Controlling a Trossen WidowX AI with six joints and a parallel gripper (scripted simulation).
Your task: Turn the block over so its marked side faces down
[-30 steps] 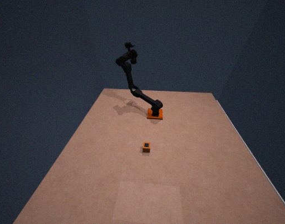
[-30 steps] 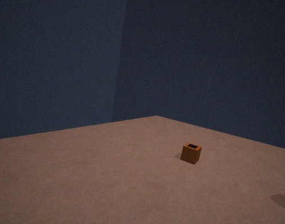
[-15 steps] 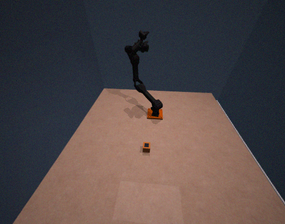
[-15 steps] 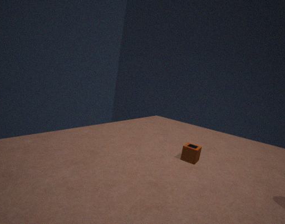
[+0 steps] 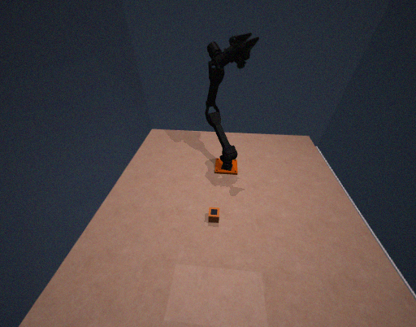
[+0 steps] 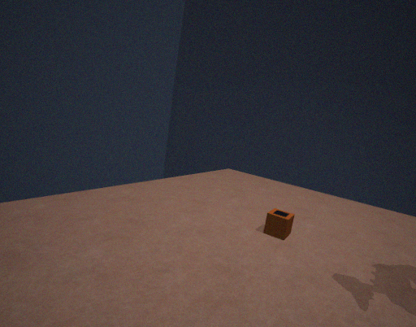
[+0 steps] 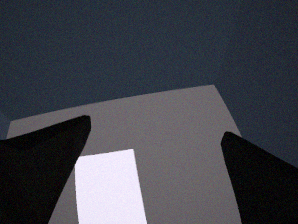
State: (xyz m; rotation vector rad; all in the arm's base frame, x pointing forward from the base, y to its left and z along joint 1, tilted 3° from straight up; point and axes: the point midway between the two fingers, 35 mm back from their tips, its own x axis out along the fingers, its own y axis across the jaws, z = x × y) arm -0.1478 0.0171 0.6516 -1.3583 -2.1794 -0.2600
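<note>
Right now my gripper tip is 560 mm short of the orange block, 30 mm to the left of it and 640 mm above it.
</note>
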